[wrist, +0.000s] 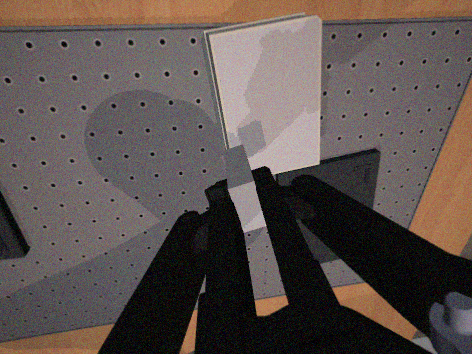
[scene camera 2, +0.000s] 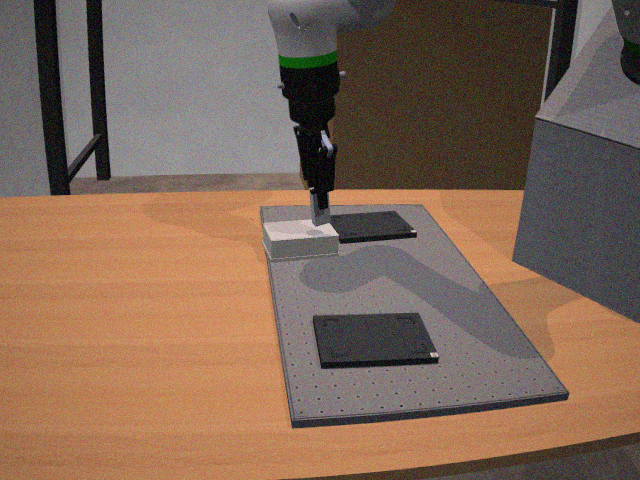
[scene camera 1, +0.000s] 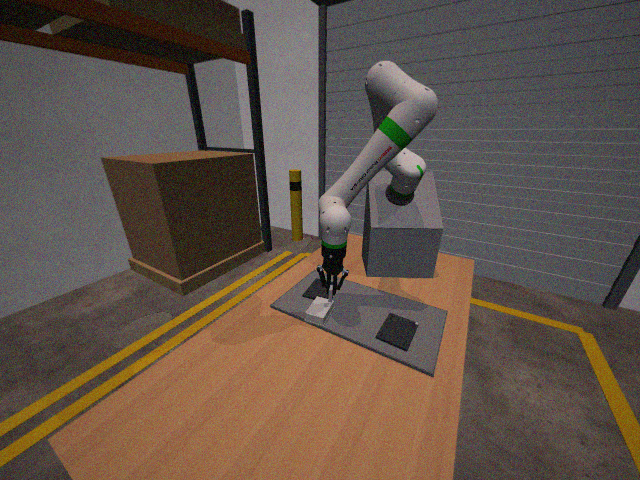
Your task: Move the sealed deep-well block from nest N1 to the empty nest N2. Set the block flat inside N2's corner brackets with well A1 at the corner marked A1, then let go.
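Observation:
The white block lies on the grey perforated board, at its long edge and outside the brackets of both nests. It looks flat; its well A1 cannot be made out. One black nest is right beside it, partly hidden in the wrist view. The other black nest is empty, farther along the board. Nest labels are unreadable. My gripper is shut and empty, its fingertips close over the block's nest-side end; contact is unclear.
The board lies on a wooden table. The grey robot pedestal stands behind the board. Small white corner marks show on the empty nest in scene camera 2.

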